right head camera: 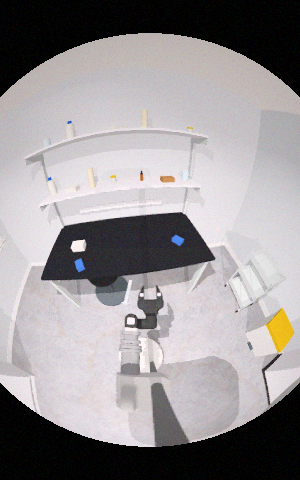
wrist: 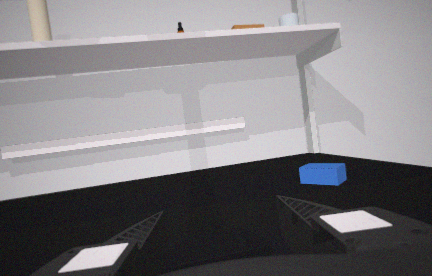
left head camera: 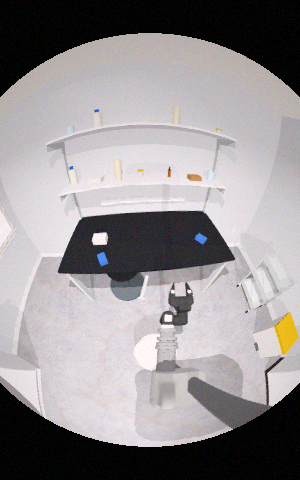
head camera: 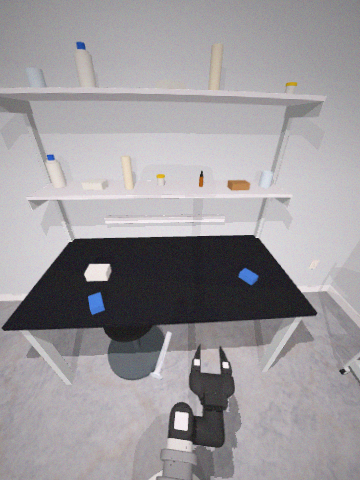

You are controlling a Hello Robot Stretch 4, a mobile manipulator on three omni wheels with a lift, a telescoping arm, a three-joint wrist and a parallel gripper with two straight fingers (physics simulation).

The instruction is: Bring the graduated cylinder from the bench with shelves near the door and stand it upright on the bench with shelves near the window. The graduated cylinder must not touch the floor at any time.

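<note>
The graduated cylinder shows as a pale, narrow tube with a wider foot. It appears to lie on its side on the floor, below the front edge of the bench with shelves and beside the stool's base. Its foot points towards the robot. My gripper is open and empty, in front of the bench edge, to the right of the cylinder in the head view. The cylinder does not show in the wrist view.
Two blue blocks and a white block lie on the bench. Bottles and jars stand on the upper shelf and lower shelf. A stool base is under the bench. A cart and a yellow-lidded bin stand right.
</note>
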